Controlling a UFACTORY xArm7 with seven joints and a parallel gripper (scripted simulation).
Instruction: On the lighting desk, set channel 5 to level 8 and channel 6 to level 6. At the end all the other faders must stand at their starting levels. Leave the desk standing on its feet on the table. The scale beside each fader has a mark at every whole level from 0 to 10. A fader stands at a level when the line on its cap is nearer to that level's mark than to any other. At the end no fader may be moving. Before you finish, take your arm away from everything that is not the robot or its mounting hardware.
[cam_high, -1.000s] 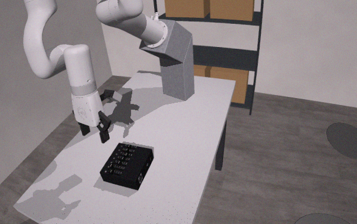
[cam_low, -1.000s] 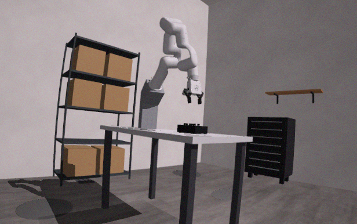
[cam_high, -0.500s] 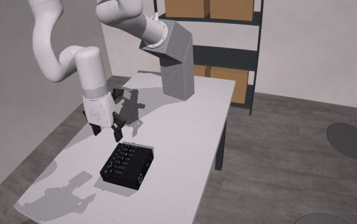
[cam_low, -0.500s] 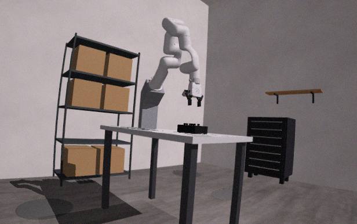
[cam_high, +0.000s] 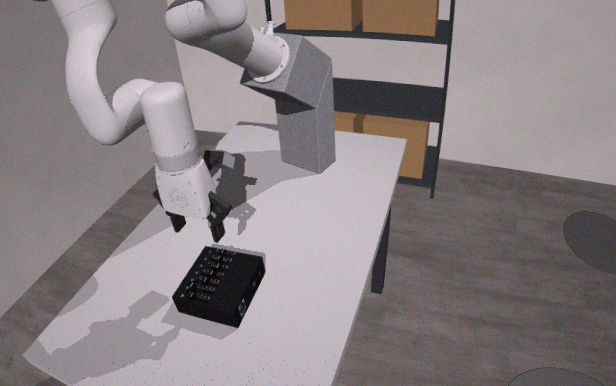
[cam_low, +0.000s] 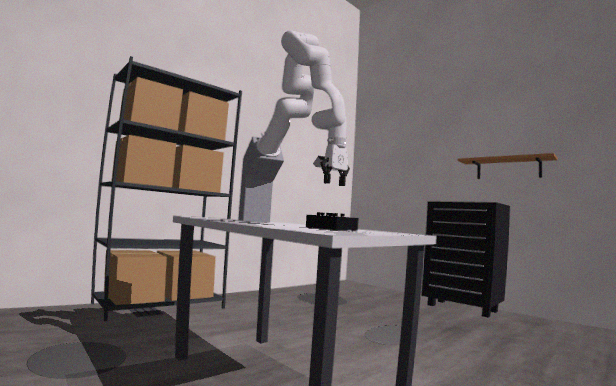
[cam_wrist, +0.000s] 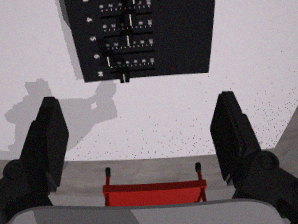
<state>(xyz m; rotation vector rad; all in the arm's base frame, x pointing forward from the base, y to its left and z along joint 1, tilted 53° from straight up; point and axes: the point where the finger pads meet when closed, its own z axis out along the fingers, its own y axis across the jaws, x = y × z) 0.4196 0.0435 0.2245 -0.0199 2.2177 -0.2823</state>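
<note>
Right now the channel 6 fader cap is 4 cm ahead of my hand, 3 cm to the right of it and 13 cm below it. From my hand the other things lie so: channel 5 fader cap 2 cm ahead, 1 cm to the right, 13 cm below; master fader cap 6 cm ahead, 2 cm to the right, 13 cm below.
</note>
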